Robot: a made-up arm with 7 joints.
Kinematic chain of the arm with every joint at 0, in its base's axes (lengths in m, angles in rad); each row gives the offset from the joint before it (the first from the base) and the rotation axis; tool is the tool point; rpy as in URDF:
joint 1: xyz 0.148 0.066 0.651 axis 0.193 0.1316 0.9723
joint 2: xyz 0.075 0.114 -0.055 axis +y
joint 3: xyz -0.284 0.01 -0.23 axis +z
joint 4: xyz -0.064 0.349 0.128 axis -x
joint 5: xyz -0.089 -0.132 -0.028 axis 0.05 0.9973 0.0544
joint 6: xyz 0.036 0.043 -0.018 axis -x
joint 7: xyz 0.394 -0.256 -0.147 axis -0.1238 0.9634 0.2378
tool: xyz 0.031 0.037 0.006 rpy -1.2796 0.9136 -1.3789
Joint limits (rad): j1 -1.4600..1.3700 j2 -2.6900..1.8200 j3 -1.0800..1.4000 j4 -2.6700..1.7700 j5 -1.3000..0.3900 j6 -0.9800..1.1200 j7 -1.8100..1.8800
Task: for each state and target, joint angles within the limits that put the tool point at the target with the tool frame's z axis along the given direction. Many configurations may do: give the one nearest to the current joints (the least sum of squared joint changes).
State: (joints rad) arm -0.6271 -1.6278 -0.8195 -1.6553 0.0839 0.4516 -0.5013
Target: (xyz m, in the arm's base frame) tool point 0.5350 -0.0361 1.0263 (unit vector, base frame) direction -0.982 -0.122 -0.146
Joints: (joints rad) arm -1.0294 -2.0130 -0.7530 -1.4855 0.3216 0.8006 -0.9660
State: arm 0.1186 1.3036 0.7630 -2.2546 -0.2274 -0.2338 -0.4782
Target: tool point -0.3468 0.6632 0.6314 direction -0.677 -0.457 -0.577
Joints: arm 0.2219 1.1293 0.3936 -2.3516 -0.6706 -0.2469 -0.7128
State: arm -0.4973 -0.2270 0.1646 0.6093 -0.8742 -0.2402 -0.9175
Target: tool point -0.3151 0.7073 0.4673 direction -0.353 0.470 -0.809
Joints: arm -0.1555 -0.8517 0.1848 0.9061 -1.3000 0.8041 -1.2877
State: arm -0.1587 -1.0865 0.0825 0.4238 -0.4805 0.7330 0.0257
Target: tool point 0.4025 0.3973 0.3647 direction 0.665 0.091 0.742
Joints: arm 0.3705 -0.8299 -0.0687 -0.3218 0.0585 0.1739 0.0603
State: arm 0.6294 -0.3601 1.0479 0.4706 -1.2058 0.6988 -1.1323
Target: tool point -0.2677 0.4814 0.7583 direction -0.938 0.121 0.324
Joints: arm -0.0101 -0.3931 0.9447 0.6975 -0.8336 0.3683 -0.9235
